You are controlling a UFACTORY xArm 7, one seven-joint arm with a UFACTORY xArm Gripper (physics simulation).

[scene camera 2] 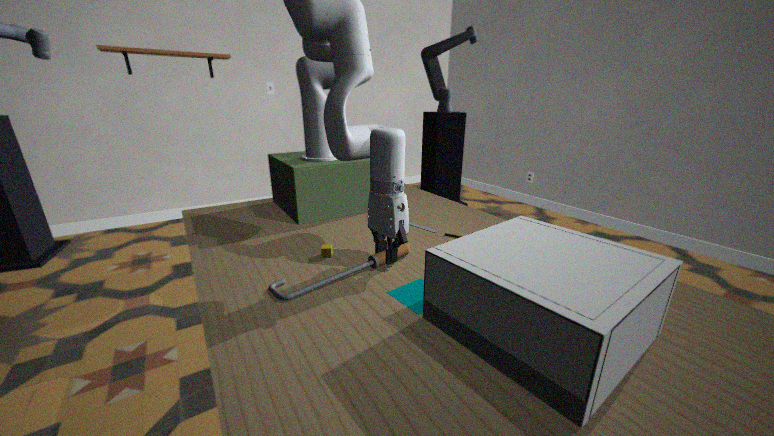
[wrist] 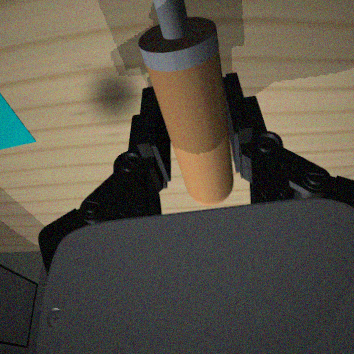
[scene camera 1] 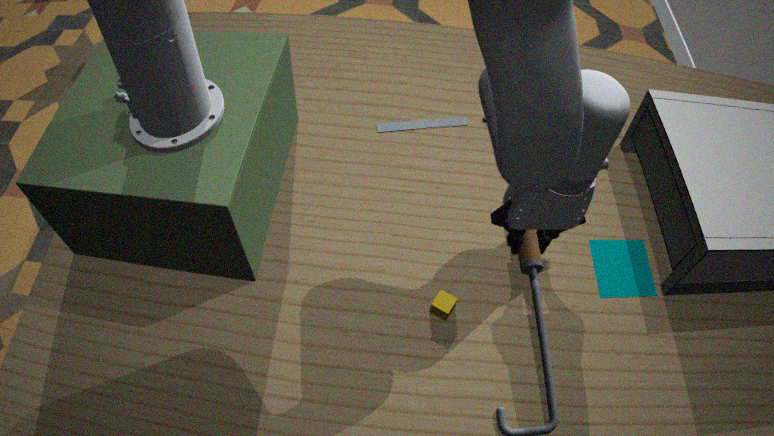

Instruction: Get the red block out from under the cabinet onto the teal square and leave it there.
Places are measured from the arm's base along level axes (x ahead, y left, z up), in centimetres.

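Pixels of known places: gripper, between the fingertips: (scene camera 2: 386,259) (wrist: 193,101) (scene camera 1: 525,245); arm's base, origin of its link: (scene camera 2: 320,158) (scene camera 1: 176,115).
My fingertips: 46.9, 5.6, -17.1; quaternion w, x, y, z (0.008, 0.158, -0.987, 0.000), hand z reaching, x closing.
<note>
Ahead of a thing's pixels: the offset from my fingertips to its top centre, as dx, dy, dz. "pt": to the spot under its first point.
The teal square @(pt +14.6, +0.5, -0.8) (scene camera 1: 617,270) (scene camera 2: 406,295) (wrist: 12,130) lies flat beside the pale cabinet @(+31.4, +16.1, +12.7) (scene camera 1: 720,178) (scene camera 2: 552,265) (wrist: 17,310). The red block does not show in any view; the space under the cabinet is dark and hidden. A long grey metal hook (scene camera 1: 543,335) (scene camera 2: 324,280) (wrist: 172,17) has a brown wooden handle. My gripper (scene camera 1: 530,248) (scene camera 2: 387,256) (wrist: 193,101) points down and is shut on this handle, one finger on each side. The bent tip is at the far end, away from the gripper. I cannot tell whether the hook touches the table.
A small yellow cube @(-9.2, -12.4, +1.7) (scene camera 1: 444,304) (scene camera 2: 326,250) lies to the hook's left in the first scene view. A flat grey bar @(-19.8, +18.2, -0.7) (scene camera 1: 421,124) (scene camera 2: 424,227) lies nearer the green base block (scene camera 1: 259,140) (scene camera 2: 335,192). Part of a thin brown stick @(-3.5, +28.0, -0.2) (scene camera 2: 451,235) shows behind the cabinet.
</note>
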